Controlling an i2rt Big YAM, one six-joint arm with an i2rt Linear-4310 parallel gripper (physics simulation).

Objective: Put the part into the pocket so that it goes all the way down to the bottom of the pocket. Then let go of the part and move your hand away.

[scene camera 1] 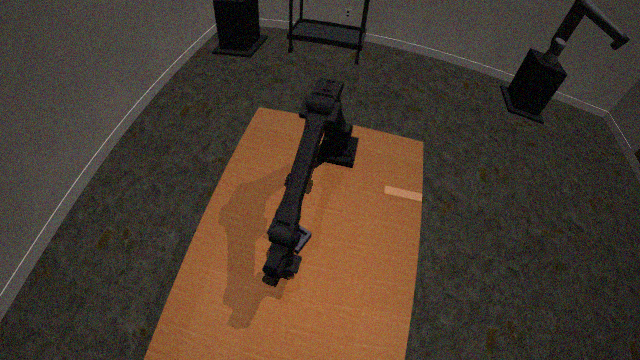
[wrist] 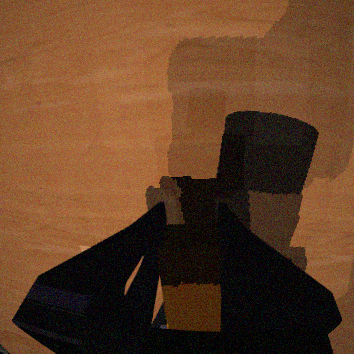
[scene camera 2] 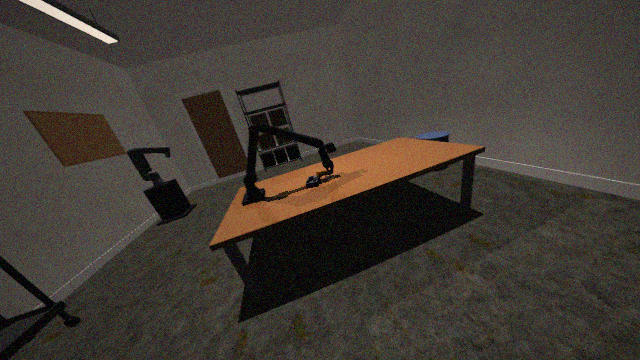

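Seen in the pictures: gripper, fingertip midpoint: (scene camera 1: 284, 274) (wrist: 191, 211) (scene camera 2: 331, 173); arm's base at its link origin: (scene camera 1: 338, 147) (scene camera 2: 253, 194).
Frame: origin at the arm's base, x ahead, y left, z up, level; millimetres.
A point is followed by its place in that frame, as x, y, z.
My gripper (scene camera 2: 330, 170) {618, -57, -7} (wrist: 191, 211) {618, -57, -7} is shut on the part, an orange-brown block (wrist: 193, 307) {577, -60, 25} with its far portion in dark shadow in the wrist view. The pocket block (scene camera 1: 305, 238) {468, -23, 7} (scene camera 2: 313, 181) {456, -119, -2} is small and blue-grey and sits on the table; the arm covers much of it in scene camera 1. The gripper is beyond the pocket block, on the side away from the arm's base, and above the table. The part's lower end is hard to make out, as is the pocket's inside. The gripper's fingertips are hidden or too dark to tell in scene camera 1.
The wooden table (scene camera 1: 370, 260) {478, 230, -28} (scene camera 2: 400, 157) {1174, -139, -28} carries the arm's base (scene camera 1: 341, 151) {38, 18, 22} (scene camera 2: 253, 195) {8, -50, 13}. A pale strip (scene camera 1: 403, 193) lies at the table's side edge. Dark arm shadows fall around the gripper. Another arm on a pedestal (scene camera 1: 536, 82) (scene camera 2: 169, 199) stands off the table.
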